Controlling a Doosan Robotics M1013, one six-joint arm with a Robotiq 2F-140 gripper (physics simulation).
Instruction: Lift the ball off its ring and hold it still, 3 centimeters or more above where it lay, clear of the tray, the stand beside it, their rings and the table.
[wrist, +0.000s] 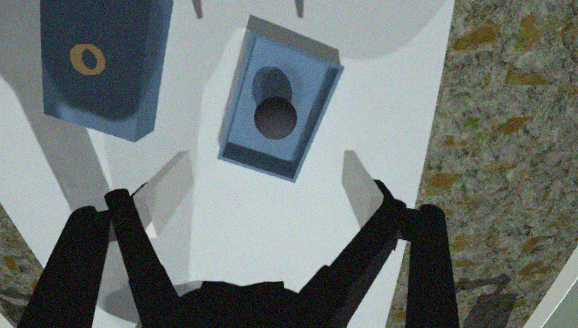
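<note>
A dark, round ball rests in a blue tray at the upper middle of the wrist view. The tray stands turned a little, and a dark oval shadow falls on its floor behind the ball. The ring under the ball is hidden. A blue block-like stand is at the upper left, with an orange ring on its shaded top. My gripper is open, with its two grey fingertips wide apart. The tray's near end shows between and beyond them, and the ball lies beyond the fingertips. Nothing is between the fingers.
The white table top lies under the tray and the stand. Its right edge runs down the view, with a mottled stone-like floor beyond it. Grey shadows cross the table at the left. Two thin dark tips show at the top edge.
</note>
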